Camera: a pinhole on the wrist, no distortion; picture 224 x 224 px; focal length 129.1 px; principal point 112.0 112.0 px. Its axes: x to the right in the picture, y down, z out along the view. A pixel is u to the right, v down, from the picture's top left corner.
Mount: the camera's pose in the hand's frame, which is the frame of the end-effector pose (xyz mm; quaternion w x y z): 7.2 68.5 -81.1 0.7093 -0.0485 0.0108 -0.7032
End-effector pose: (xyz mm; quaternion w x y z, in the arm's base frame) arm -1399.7 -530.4 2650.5 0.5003 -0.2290 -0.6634 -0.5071
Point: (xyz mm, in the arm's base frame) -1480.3 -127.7 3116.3
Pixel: 63.8 190.4
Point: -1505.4 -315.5 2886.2
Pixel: 107.2 177.9
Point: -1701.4 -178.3 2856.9
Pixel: 140.0 154.5
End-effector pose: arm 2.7 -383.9 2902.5 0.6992 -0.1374 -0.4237 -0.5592
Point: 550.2 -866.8 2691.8
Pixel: behind the camera
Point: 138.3 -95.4 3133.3
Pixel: 41.6 93.0
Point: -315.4 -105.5 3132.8
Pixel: 166.6 94.3
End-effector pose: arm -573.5 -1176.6 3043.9 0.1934 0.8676 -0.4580 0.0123
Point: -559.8 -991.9 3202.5
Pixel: behind the camera
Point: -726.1 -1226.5 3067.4
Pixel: 7.1 35.6
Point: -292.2 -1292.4 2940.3
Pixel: outside the picture
